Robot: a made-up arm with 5 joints.
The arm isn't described. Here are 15 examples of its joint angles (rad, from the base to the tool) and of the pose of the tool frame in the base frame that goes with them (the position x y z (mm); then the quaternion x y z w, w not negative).
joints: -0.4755 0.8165 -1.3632 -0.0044 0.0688
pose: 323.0 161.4 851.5 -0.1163 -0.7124 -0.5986 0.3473
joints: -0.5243 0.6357 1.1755 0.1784 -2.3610
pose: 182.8 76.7 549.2 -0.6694 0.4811 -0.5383 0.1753
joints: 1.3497 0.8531 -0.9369 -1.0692 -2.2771
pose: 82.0 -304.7 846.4 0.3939 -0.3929 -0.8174 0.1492
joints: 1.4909 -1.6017 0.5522 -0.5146 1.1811
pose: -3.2 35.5 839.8 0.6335 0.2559 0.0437 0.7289
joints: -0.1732 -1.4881 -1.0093 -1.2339 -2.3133
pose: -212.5 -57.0 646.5 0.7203 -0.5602 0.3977 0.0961
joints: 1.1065 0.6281 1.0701 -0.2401 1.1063
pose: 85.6 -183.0 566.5 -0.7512 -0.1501 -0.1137 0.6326
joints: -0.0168 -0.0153 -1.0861 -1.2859 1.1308
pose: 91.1 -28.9 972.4 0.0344 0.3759 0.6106 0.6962
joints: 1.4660 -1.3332 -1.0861 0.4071 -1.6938
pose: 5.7 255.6 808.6 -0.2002 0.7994 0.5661 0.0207
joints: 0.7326 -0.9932 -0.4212 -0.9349 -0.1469
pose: -53.3 78.2 916.2 -0.1789 0.6961 0.4607 0.5209
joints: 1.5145 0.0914 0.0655 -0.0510 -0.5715
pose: 61.7 -306.6 809.2 0.4961 0.0169 0.8613 0.1088
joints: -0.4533 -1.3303 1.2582 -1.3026 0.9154
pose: 64.8 -1.4 792.8 0.1014 0.7298 0.6354 0.2312
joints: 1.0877 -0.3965 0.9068 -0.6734 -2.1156
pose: 111.5 -184.3 821.8 0.2515 0.0603 -0.9602 0.1057
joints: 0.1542 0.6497 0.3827 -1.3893 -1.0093
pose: 329.6 -35.3 716.2 -0.0782 -0.3036 -0.8422 0.4386
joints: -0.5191 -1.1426 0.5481 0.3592 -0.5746
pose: 71.0 47.4 842.9 -0.1052 -0.4769 -0.6107 0.6234
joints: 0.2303 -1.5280 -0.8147 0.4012 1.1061
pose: -198.4 20.8 810.4 0.2209 0.5038 0.5138 0.6583
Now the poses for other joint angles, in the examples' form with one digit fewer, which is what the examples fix.
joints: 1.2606 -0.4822 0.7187 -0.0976 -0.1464
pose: 99 -197 779 -0.654 -0.132 -0.744 0.016
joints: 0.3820 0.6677 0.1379 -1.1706 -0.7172
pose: 340 -114 726 -0.211 -0.381 -0.852 0.290
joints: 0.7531 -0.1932 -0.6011 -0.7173 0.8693
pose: 112 -113 974 0.439 0.542 0.405 0.591
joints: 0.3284 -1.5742 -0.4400 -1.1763 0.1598
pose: -205 76 760 -0.484 0.419 0.346 0.686
